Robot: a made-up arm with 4 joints.
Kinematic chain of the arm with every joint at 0, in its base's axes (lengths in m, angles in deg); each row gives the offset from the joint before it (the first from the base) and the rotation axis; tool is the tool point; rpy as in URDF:
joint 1: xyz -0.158 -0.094 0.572 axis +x
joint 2: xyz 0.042 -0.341 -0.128 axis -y
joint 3: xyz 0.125 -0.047 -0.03 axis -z
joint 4: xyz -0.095 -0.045 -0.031 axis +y
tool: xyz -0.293 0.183 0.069 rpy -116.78 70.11 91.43
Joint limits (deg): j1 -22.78..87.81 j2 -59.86..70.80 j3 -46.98..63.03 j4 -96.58..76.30
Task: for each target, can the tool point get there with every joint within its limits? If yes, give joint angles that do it. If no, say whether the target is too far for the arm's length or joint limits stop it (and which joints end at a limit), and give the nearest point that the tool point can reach.
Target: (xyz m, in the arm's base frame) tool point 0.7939 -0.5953 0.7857
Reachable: no: too far | nearest point 0.2865 -0.3144 0.5885 | short by 0.613 m
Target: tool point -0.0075 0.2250 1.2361
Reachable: no: joint limits stop it (at a limit: joint 1, joint 3) | nearest point -0.0783 -0.2177 0.8108 | short by 0.618 m
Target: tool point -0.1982 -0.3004 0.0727
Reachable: yes | joints 13.05 38.69 -9.72 -39.05
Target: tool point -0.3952 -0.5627 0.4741
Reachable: yes | joints 5.44 -24.86 -31.32 -11.03
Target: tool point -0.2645 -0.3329 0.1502
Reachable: yes | joints -1.64 -4.86 5.24 -69.74
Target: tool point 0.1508 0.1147 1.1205
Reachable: no: joint limits stop it (at a limit: joint 1, joint 3) | nearest point -0.0095 -0.2274 0.7985 | short by 0.496 m
